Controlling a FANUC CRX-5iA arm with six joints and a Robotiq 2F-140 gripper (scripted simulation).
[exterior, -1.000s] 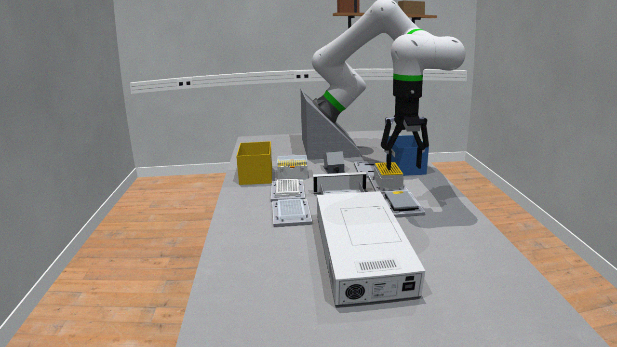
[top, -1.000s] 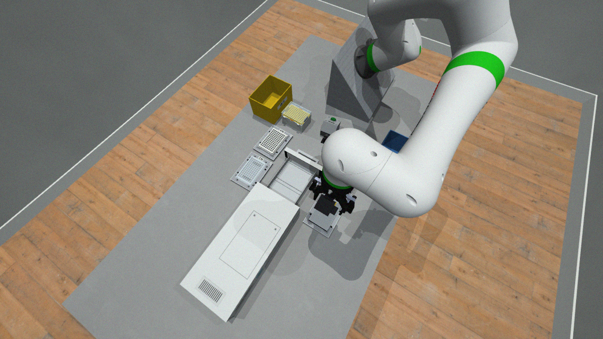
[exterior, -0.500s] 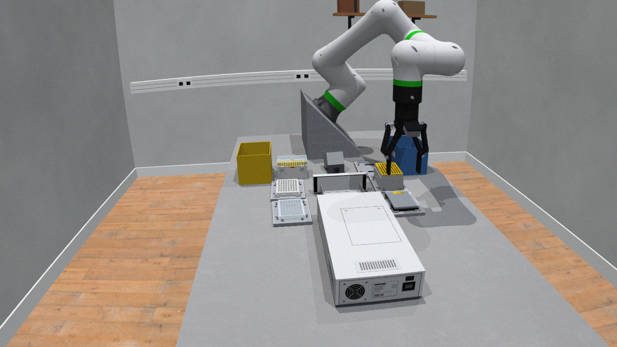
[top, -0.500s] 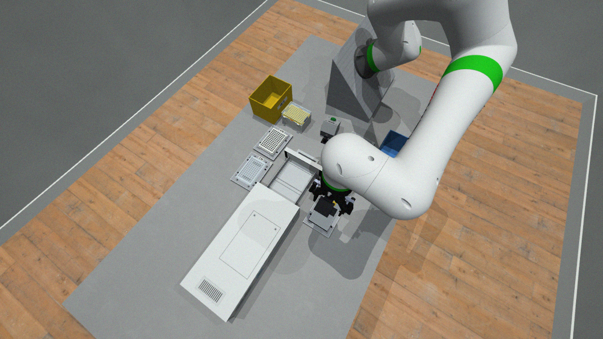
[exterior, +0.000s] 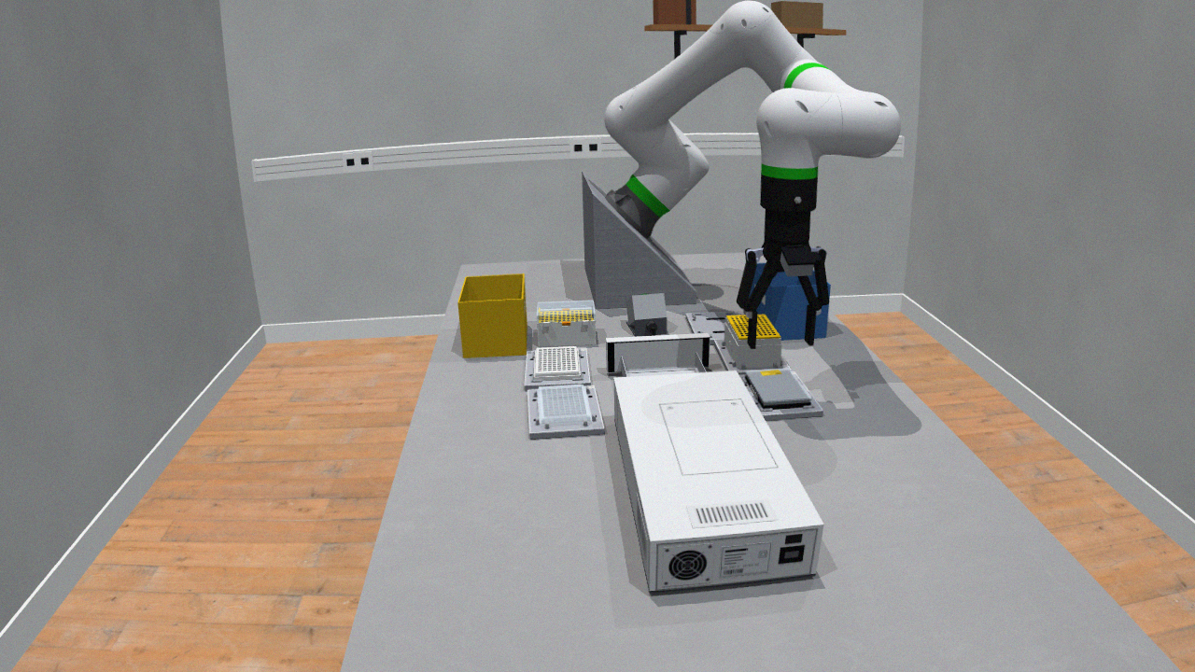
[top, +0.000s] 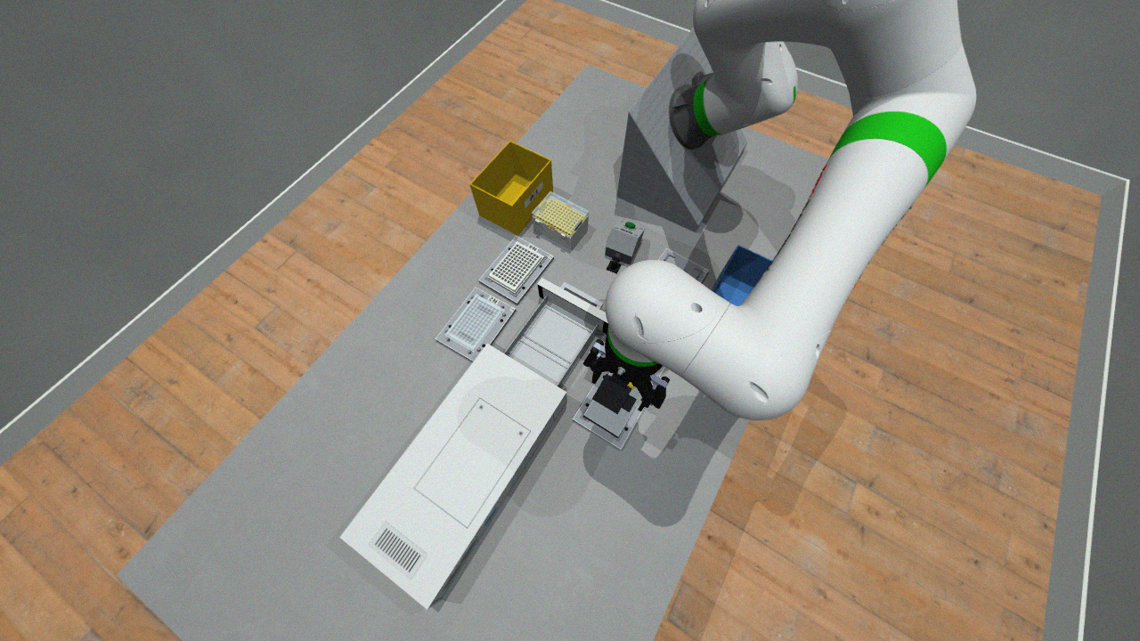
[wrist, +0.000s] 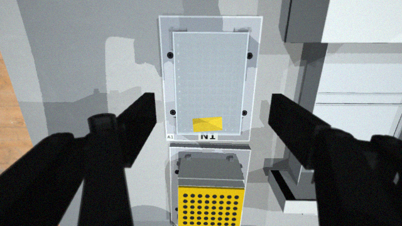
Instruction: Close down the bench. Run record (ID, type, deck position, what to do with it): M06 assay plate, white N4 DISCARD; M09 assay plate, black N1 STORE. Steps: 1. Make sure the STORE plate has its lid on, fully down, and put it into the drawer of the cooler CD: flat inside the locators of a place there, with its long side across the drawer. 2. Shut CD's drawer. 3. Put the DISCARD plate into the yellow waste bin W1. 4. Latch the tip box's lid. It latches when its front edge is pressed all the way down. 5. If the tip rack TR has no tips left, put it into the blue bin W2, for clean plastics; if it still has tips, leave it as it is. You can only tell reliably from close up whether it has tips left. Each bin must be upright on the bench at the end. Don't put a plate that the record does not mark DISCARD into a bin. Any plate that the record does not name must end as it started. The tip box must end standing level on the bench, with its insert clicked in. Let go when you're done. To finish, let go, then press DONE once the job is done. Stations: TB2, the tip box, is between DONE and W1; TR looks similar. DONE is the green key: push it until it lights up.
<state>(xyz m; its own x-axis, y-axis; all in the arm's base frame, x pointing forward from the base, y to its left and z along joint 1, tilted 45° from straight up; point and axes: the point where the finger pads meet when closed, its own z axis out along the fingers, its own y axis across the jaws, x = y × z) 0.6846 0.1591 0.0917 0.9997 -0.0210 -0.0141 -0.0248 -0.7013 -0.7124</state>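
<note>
My gripper is now 120 mm above the nest N1. The rest, counted from my hand: blue bin W2: 350 mm behind, 140 mm to the left, 90 mm below; cooler CD: 110 mm ahead, 200 mm to the right, 90 mm below; tip rack TR: 180 mm behind, 70 mm below.
</note>
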